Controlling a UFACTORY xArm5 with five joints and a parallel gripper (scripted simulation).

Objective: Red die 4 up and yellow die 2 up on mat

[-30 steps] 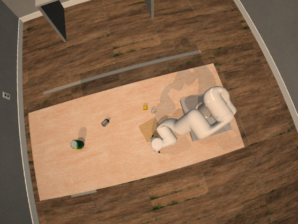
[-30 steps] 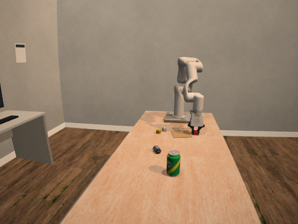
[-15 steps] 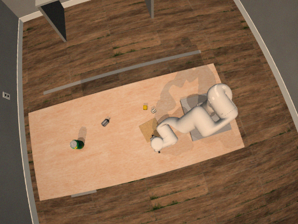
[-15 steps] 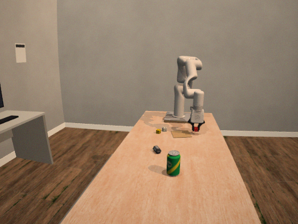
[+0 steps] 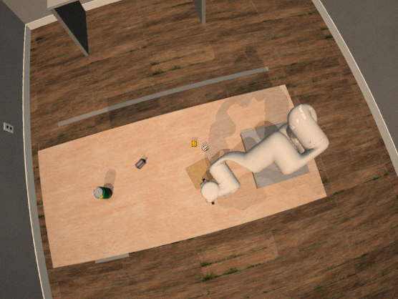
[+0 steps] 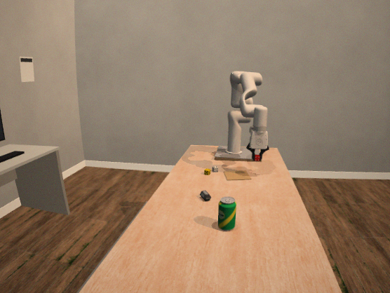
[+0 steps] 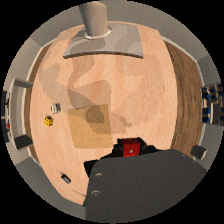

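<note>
Right now the brown mat is 2 cm ahead of my hand, 11 cm to the right of it and 12 cm below it. Round my hand: yellow die 5 cm ahead, 28 cm to the right, 10 cm below; then white die 1 cm behind, 25 cm to the right, 10 cm below; then red die 1 cm below.
</note>
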